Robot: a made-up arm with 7 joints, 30 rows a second.
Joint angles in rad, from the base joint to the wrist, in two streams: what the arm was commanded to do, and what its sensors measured. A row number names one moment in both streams.
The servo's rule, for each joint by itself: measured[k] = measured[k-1] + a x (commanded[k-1-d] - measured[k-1]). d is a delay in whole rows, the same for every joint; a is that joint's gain. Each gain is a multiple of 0.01, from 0.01 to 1. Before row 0 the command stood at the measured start. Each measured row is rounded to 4 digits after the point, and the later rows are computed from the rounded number. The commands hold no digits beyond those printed.
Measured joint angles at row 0:
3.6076, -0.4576, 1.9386, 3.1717, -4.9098, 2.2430, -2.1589
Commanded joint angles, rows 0 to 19:
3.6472, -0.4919, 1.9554, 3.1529, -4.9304, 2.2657, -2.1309
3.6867, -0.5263, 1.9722, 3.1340, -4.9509, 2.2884, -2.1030
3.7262, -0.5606, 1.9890, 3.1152, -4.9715, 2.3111, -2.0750
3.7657, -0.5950, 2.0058, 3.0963, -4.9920, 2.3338, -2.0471
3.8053, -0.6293, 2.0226, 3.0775, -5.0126, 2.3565, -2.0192
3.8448, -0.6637, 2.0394, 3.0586, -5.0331, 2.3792, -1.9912
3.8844, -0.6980, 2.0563, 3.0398, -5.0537, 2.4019, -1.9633
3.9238, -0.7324, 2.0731, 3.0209, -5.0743, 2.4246, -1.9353
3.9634, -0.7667, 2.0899, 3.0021, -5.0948, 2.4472, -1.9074
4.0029, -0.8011, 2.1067, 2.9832, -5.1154, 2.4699, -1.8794
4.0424, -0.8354, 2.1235, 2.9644, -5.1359, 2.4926, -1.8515
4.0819, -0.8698, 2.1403, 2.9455, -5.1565, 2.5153, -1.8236
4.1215, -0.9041, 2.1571, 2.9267, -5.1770, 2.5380, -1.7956
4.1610, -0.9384, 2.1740, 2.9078, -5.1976, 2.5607, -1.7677
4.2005, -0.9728, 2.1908, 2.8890, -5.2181, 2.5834, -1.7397
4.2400, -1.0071, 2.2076, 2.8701, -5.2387, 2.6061, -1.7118
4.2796, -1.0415, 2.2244, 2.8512, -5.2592, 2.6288, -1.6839
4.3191, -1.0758, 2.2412, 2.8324, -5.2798, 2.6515, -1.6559
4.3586, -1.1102, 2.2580, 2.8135, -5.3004, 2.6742, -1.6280
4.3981, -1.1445, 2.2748, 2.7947, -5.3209, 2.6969, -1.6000
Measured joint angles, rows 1 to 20:
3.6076, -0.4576, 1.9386, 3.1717, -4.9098, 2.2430, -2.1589
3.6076, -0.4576, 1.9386, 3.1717, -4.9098, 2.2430, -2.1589
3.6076, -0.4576, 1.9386, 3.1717, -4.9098, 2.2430, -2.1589
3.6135, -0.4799, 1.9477, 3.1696, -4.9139, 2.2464, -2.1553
3.6245, -0.5101, 1.9609, 3.1657, -4.9213, 2.2527, -2.1485
3.6398, -0.5429, 1.9761, 3.1601, -4.9313, 2.2615, -2.1389
3.6587, -0.5768, 1.9921, 3.1531, -4.9434, 2.2723, -2.1270
3.6807, -0.6109, 2.0086, 3.1448, -4.9572, 2.2849, -2.1130
3.7053, -0.6452, 2.0252, 3.1353, -4.9724, 2.2990, -2.0972
3.7322, -0.6795, 2.0420, 3.1248, -4.9887, 2.3144, -2.0798
3.7609, -0.7139, 2.0588, 3.1134, -5.0058, 2.3309, -2.0610
3.7913, -0.7482, 2.0756, 3.1012, -5.0236, 2.3483, -2.0410
3.8230, -0.7826, 2.0924, 3.0882, -5.0420, 2.3665, -2.0200
3.8559, -0.8169, 2.1092, 3.0746, -5.0608, 2.3854, -1.9981
3.8898, -0.8513, 2.1260, 3.0604, -5.0799, 2.4049, -1.9754
3.9246, -0.8856, 2.1428, 3.0457, -5.0993, 2.4249, -1.9520
3.9601, -0.9199, 2.1596, 3.0305, -5.1190, 2.4453, -1.9280
3.9962, -0.9543, 2.1764, 3.0149, -5.1388, 2.4660, -1.9035
4.0328, -0.9886, 2.1932, 2.9990, -5.1588, 2.4870, -1.8786
4.0698, -1.0230, 2.2100, 2.9827, -5.1789, 2.5083, -1.8533
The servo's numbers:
d 3
a 0.15 0.65 0.54 0.11 0.20 0.15 0.13

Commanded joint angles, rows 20 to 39:
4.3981, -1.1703, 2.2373, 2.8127, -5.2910, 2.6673, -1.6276
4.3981, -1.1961, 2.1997, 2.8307, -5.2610, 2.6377, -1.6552
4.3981, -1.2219, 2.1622, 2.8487, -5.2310, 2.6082, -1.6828
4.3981, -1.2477, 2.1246, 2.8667, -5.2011, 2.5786, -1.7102
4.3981, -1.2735, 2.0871, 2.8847, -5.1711, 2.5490, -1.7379
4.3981, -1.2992, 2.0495, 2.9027, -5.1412, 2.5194, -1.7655
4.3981, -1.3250, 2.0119, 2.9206, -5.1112, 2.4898, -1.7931
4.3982, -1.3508, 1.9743, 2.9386, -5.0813, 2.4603, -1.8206
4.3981, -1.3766, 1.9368, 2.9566, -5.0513, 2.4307, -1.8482
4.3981, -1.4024, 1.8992, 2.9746, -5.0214, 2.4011, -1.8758
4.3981, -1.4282, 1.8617, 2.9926, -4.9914, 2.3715, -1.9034
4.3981, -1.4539, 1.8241, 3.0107, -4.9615, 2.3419, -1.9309
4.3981, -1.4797, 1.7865, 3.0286, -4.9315, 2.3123, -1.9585
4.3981, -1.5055, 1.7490, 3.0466, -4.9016, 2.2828, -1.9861
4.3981, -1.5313, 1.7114, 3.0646, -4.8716, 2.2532, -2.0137
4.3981, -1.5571, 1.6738, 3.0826, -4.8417, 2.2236, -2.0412
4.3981, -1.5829, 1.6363, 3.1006, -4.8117, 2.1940, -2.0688
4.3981, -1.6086, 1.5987, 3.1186, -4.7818, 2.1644, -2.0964
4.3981, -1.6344, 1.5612, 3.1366, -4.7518, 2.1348, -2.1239
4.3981, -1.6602, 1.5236, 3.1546, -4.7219, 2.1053, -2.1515
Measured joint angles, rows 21 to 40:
4.1072, -1.0573, 2.2268, 2.9662, -5.1991, 2.5298, -1.8276
4.1449, -1.0917, 2.2436, 2.9494, -5.2194, 2.5515, -1.8017
4.1829, -1.1260, 2.2604, 2.9324, -5.2397, 2.5733, -1.7755
4.2152, -1.1548, 2.2479, 2.9192, -5.2500, 2.5874, -1.7563
4.2426, -1.1816, 2.2219, 2.9095, -5.2522, 2.5949, -1.7432
4.2659, -1.2078, 2.1897, 2.9028, -5.2480, 2.5969, -1.7353
4.2857, -1.2337, 2.1545, 2.8988, -5.2386, 2.5942, -1.7320
4.3026, -1.2596, 2.1181, 2.8972, -5.2251, 2.5874, -1.7328
4.3169, -1.2853, 2.0811, 2.8978, -5.2083, 2.5772, -1.7371
4.3291, -1.3111, 2.0437, 2.9003, -5.1889, 2.5641, -1.7444
4.3395, -1.3369, 2.0062, 2.9045, -5.1674, 2.5485, -1.7543
4.3483, -1.3627, 1.9687, 2.9102, -5.1442, 2.5308, -1.7665
4.3558, -1.3885, 1.9312, 2.9173, -5.1196, 2.5113, -1.7807
4.3621, -1.4143, 1.8937, 2.9256, -5.0940, 2.4903, -1.7967
4.3675, -1.4400, 1.8561, 2.9350, -5.0675, 2.4680, -1.8141
4.3721, -1.4658, 1.8185, 2.9453, -5.0403, 2.4446, -1.8329
4.3760, -1.4916, 1.7810, 2.9564, -5.0126, 2.4203, -1.8528
4.3793, -1.5174, 1.7434, 2.9683, -4.9844, 2.3952, -1.8737
4.3821, -1.5432, 1.7058, 2.9809, -4.9559, 2.3695, -1.8955
4.3845, -1.5690, 1.6683, 2.9941, -4.9271, 2.3432, -1.9180

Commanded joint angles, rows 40 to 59:
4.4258, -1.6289, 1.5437, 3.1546, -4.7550, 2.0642, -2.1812
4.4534, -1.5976, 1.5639, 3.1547, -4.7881, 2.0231, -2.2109
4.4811, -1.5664, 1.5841, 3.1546, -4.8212, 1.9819, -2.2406
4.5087, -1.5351, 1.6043, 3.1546, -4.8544, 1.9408, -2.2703
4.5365, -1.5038, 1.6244, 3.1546, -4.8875, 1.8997, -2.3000
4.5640, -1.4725, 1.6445, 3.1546, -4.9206, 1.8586, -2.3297
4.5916, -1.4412, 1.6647, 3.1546, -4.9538, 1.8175, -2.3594
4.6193, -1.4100, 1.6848, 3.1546, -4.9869, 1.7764, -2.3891
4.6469, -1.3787, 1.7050, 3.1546, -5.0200, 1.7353, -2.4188
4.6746, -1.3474, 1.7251, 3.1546, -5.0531, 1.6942, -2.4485
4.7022, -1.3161, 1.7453, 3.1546, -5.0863, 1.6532, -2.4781
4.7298, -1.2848, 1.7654, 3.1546, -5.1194, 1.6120, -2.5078
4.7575, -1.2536, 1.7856, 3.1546, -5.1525, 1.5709, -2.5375
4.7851, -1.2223, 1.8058, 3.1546, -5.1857, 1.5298, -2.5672
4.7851, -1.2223, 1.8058, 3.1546, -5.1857, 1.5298, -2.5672
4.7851, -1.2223, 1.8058, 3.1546, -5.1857, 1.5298, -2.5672
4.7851, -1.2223, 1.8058, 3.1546, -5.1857, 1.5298, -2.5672
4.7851, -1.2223, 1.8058, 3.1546, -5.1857, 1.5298, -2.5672
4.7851, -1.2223, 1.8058, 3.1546, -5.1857, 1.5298, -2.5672
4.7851, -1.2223, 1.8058, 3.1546, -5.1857, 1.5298, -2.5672
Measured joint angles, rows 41 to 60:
4.3865, -1.5947, 1.6307, 3.0078, -4.8980, 2.3164, -1.9412
4.3882, -1.6205, 1.5932, 3.0220, -4.8688, 2.2892, -1.9650
4.3897, -1.6463, 1.5556, 3.0366, -4.8394, 2.2616, -1.9892
4.3951, -1.6350, 1.5492, 3.0496, -4.8225, 2.2320, -2.0142
4.4038, -1.6107, 1.5571, 3.0612, -4.8156, 2.2007, -2.0398
4.4154, -1.5819, 1.5717, 3.0715, -4.8167, 2.1679, -2.0659
4.4294, -1.5515, 1.5893, 3.0806, -4.8242, 2.1338, -2.0925
4.4455, -1.5205, 1.6083, 3.0887, -4.8369, 2.0987, -2.1195
4.4633, -1.4893, 1.6278, 3.0959, -4.8536, 2.0627, -2.1468
4.4825, -1.4580, 1.6477, 3.1024, -4.8736, 2.0259, -2.1744
4.5030, -1.4268, 1.6677, 3.1081, -4.8963, 1.9885, -2.2023
4.5246, -1.3955, 1.6878, 3.1132, -4.9210, 1.9505, -2.2304
4.5471, -1.3642, 1.7079, 3.1178, -4.9474, 1.9121, -2.2588
4.5704, -1.3329, 1.7281, 3.1218, -4.9752, 1.8733, -2.2873
4.5943, -1.3016, 1.7482, 3.1254, -5.0040, 1.8341, -2.3160
4.6188, -1.2704, 1.7684, 3.1286, -5.0337, 1.7946, -2.3448
4.6437, -1.2391, 1.7886, 3.1315, -5.0641, 1.7549, -2.3737
4.6649, -1.2282, 1.7979, 3.1340, -5.0884, 1.7211, -2.3989
4.6829, -1.2244, 1.8022, 3.1363, -5.1079, 1.6924, -2.4208
4.6982, -1.2230, 1.8041, 3.1383, -5.1235, 1.6680, -2.4398

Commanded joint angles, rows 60 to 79:
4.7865, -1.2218, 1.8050, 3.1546, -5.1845, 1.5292, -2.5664
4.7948, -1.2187, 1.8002, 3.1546, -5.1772, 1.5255, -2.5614
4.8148, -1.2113, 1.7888, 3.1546, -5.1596, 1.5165, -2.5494
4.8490, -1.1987, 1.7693, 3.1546, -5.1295, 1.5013, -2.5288
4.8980, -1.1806, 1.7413, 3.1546, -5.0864, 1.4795, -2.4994
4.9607, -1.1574, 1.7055, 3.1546, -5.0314, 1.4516, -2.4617
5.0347, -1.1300, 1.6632, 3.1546, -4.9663, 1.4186, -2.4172
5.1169, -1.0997, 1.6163, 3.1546, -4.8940, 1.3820, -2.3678
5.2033, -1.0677, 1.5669, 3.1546, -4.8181, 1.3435, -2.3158
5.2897, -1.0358, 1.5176, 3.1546, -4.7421, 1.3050, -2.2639
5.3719, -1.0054, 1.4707, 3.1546, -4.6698, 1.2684, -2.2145
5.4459, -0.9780, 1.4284, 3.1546, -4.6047, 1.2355, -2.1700
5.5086, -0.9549, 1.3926, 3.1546, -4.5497, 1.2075, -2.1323
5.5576, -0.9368, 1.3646, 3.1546, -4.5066, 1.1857, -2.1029
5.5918, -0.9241, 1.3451, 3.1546, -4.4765, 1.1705, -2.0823
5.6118, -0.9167, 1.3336, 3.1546, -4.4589, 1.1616, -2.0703
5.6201, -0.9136, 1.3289, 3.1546, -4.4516, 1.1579, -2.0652
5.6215, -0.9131, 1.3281, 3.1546, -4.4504, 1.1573, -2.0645
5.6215, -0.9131, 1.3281, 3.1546, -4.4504, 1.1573, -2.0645
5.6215, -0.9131, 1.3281, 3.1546, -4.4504, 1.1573, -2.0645
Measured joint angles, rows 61 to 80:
4.7112, -1.2225, 1.8050, 3.1401, -5.1359, 1.6473, -2.4564
4.7223, -1.2224, 1.8054, 3.1417, -5.1459, 1.6297, -2.4708
4.7317, -1.2223, 1.8056, 3.1431, -5.1539, 1.6147, -2.4833
4.7399, -1.2220, 1.8053, 3.1444, -5.1600, 1.6019, -2.4941
4.7481, -1.2199, 1.8025, 3.1455, -5.1634, 1.5904, -2.5028
4.7581, -1.2143, 1.7951, 3.1465, -5.1626, 1.5793, -2.5089
4.7717, -1.2042, 1.7812, 3.1474, -5.1560, 1.5676, -2.5115
4.7906, -1.1889, 1.7597, 3.1482, -5.1421, 1.5544, -2.5099
4.8161, -1.1684, 1.7304, 3.1489, -5.1200, 1.5390, -2.5036
4.8489, -1.1434, 1.6941, 3.1495, -5.0893, 1.5209, -2.4924
4.8891, -1.1150, 1.6521, 3.1501, -5.0502, 1.5001, -2.4762
4.9362, -1.0843, 1.6061, 3.1506, -5.0038, 1.4766, -2.4553
4.9892, -1.0528, 1.5583, 3.1510, -4.9515, 1.4509, -2.4304
5.0466, -1.0220, 1.5110, 3.1514, -4.8952, 1.4235, -2.4023
5.1065, -0.9934, 1.4664, 3.1518, -4.8371, 1.3953, -2.3721
5.1668, -0.9684, 1.4265, 3.1521, -4.7796, 1.3671, -2.3409
5.2254, -0.9479, 1.3931, 3.1524, -4.7250, 1.3399, -2.3100
5.2804, -0.9324, 1.3672, 3.1526, -4.6753, 1.3145, -2.2804
5.3301, -0.9222, 1.3491, 3.1528, -4.6320, 1.2916, -2.2531
5.3736, -0.9166, 1.3382, 3.1530, -4.5959, 1.2715, -2.2287

